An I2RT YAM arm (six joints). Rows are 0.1 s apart.
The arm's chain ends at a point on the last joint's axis. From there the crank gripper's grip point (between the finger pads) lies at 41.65 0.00 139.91 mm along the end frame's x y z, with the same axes.
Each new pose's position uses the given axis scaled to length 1; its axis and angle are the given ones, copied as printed.
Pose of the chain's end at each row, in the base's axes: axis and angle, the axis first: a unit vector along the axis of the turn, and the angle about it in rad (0 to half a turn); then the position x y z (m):
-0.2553 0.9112 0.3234 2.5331 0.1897 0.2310 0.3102
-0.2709 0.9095 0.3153 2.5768 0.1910 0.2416 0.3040
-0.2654 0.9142 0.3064 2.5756 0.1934 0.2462 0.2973
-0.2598 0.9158 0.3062 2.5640 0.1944 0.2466 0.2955
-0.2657 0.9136 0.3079 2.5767 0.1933 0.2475 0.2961
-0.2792 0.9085 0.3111 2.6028 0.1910 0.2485 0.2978
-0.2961 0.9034 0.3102 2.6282 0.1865 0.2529 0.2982
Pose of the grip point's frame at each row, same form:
-0.2553 0.9112 0.3234 2.5331 0.2123 0.3165 0.1941
-0.2709 0.9095 0.3153 2.5768 0.2075 0.3240 0.1846
-0.2654 0.9142 0.3064 2.5756 0.2113 0.3266 0.1768
-0.2598 0.9158 0.3062 2.5640 0.2142 0.3273 0.1755
-0.2657 0.9136 0.3079 2.5767 0.2109 0.3282 0.1757
-0.2792 0.9085 0.3111 2.6028 0.2039 0.3290 0.1767
-0.2961 0.9034 0.3102 2.6282 0.1951 0.3321 0.1759

